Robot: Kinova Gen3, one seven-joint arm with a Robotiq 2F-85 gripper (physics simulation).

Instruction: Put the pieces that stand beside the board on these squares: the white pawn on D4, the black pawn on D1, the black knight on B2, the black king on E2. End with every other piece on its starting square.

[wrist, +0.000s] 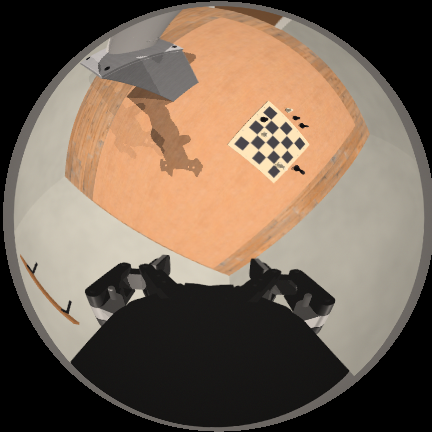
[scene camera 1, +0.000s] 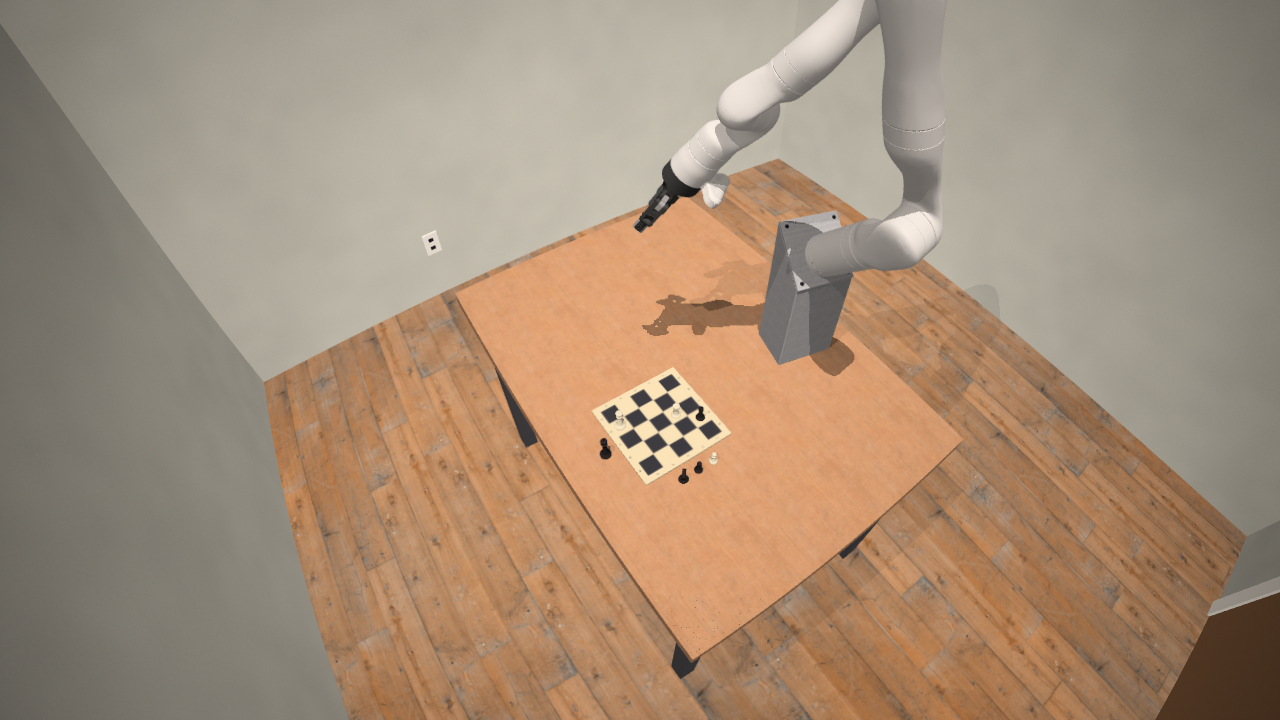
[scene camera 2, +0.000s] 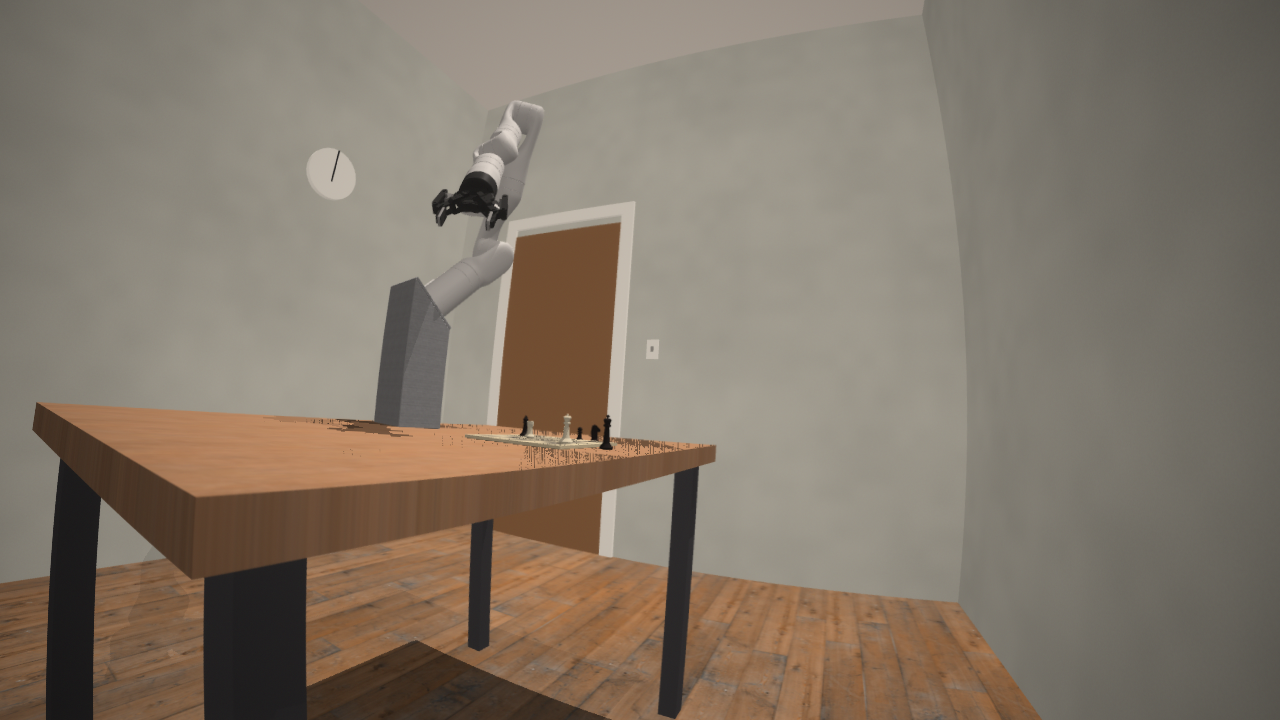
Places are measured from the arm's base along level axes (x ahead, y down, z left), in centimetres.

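Pixels of known places: gripper, fingertip midpoint: point(wrist: 209, 266) point(scene camera 1: 646, 215) point(scene camera 2: 463, 224); arm's base, link origin: point(scene camera 1: 823, 255) point(scene camera 2: 422, 311).
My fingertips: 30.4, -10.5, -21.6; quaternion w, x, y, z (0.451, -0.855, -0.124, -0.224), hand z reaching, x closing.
Ahead of a thing's pixels: the offset from my fingertips to its middle, as dx, dy, dz. Level surfaces: height alone.
My gripper point(scene camera 1: 640, 226) point(scene camera 2: 466, 222) point(wrist: 209, 266) is open and empty, high above the table and away from the board point(scene camera 1: 723, 432) point(scene camera 2: 483, 437) point(wrist: 231, 144). The black king @[+24.8, +36.1, +17.4] point(scene camera 1: 605, 448) point(scene camera 2: 606, 432) point(wrist: 298, 170) stands alone off one side of the board. Off the adjoining side stand the black knight @[+15.7, +37.3, +32.0] point(scene camera 1: 683, 476) point(scene camera 2: 594, 432) point(wrist: 303, 125), the black pawn @[+11.9, +37.7, +32.2] point(scene camera 1: 698, 467) point(scene camera 2: 579, 433) point(wrist: 296, 118) and the white pawn @[+8.1, +37.7, +32.4] point(scene camera 1: 713, 457) point(wrist: 288, 110), in a row. I cannot make out the white pawn in scene camera 2.
On the board stand a tall white piece @[+18.4, +36.0, +13.6] point(scene camera 1: 619, 418) point(scene camera 2: 566, 428) point(wrist: 280, 165), a smaller white piece @[+7.2, +37.0, +18.8] point(scene camera 1: 676, 410) point(wrist: 264, 134) and a black piece @[+3.5, +36.5, +22.7] point(scene camera 1: 699, 413) point(wrist: 263, 119). The grey arm pedestal point(scene camera 1: 801, 313) point(scene camera 2: 411, 358) point(wrist: 155, 72) stands on the table @[dy +39.3] point(scene camera 1: 805, 465).
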